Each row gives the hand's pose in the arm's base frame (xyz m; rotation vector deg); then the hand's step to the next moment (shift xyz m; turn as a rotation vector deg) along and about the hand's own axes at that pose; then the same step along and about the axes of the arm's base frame.
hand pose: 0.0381 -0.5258 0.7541 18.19 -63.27 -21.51
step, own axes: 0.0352 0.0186 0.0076 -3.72 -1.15 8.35
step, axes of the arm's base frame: 0.0097 0.0005 0.0394 -9.21 0.11 0.00
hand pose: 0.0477 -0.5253 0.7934 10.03 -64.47 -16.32
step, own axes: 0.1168 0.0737 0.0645 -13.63 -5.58 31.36
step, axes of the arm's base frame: -0.0017 0.0340 0.1486 -34.63 -0.90 -0.05
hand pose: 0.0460 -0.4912 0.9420 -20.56 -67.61 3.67
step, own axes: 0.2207 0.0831 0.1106 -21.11 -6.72 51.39
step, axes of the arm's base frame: -0.0043 0.1568 0.2079 -55.95 1.10 0.26
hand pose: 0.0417 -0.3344 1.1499 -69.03 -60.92 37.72
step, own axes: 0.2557 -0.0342 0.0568 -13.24 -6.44 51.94
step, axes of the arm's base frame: 0.0454 0.2364 0.1089 -53.30 8.24 2.34
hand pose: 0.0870 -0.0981 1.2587 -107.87 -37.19 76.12
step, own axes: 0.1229 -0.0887 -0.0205 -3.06 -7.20 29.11
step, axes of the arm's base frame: 0.0616 0.1399 0.0043 -28.37 10.05 1.67
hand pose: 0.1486 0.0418 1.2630 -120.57 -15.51 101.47
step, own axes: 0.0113 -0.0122 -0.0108 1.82 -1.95 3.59
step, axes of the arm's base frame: 0.0138 0.0137 -0.0038 -2.98 3.04 -1.36
